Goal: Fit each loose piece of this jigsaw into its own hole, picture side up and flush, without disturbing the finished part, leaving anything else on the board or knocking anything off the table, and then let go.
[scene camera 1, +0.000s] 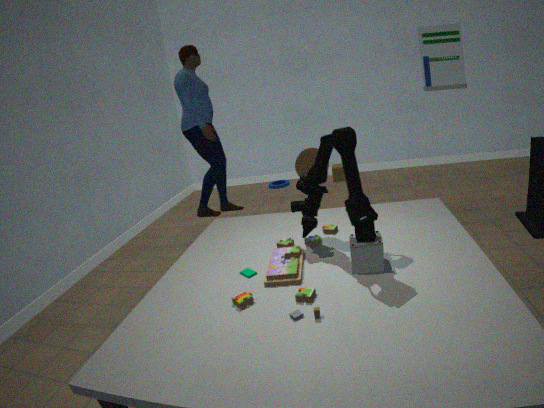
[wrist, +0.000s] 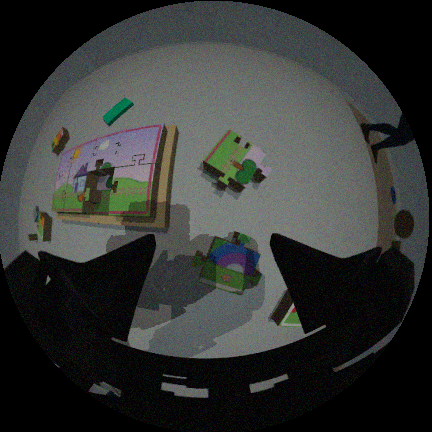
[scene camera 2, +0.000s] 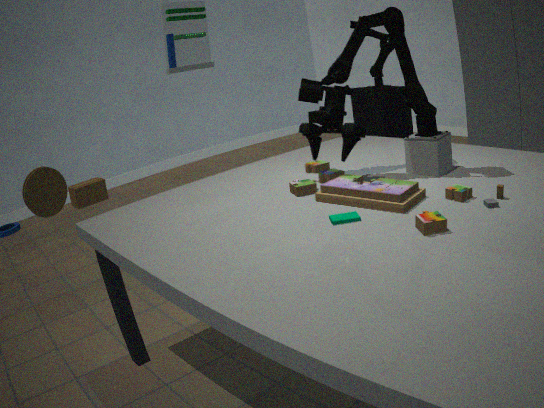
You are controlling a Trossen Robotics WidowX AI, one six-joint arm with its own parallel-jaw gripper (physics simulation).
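Observation:
The jigsaw board [scene camera 1: 283,283] [scene camera 2: 361,202] [wrist: 171,170] holds a partly filled picture with a dark hole [wrist: 95,192] in its lower middle. My gripper [scene camera 1: 306,235] [scene camera 2: 329,159] [wrist: 213,239] is open and empty, above a rainbow piece [scene camera 1: 313,240] [scene camera 2: 331,175] [wrist: 231,265], which lies picture side up on the table. A tree piece [scene camera 1: 285,243] [scene camera 2: 303,188] [wrist: 232,162] lies picture side up beside the board. Another piece [scene camera 1: 330,229] [scene camera 2: 317,166] [wrist: 292,316] is partly hidden by a finger in the wrist view.
A red-orange piece [scene camera 1: 242,299] [scene camera 2: 431,223] [wrist: 60,140] and a green-orange piece [scene camera 1: 305,294] [scene camera 2: 458,193] [wrist: 45,226] lie around the board. A teal tile [scene camera 1: 248,273] [scene camera 2: 345,218] [wrist: 118,111], a grey block [scene camera 1: 296,315] [scene camera 2: 491,203] and a small brown block [scene camera 1: 317,313] [scene camera 2: 500,191] also lie on the table.

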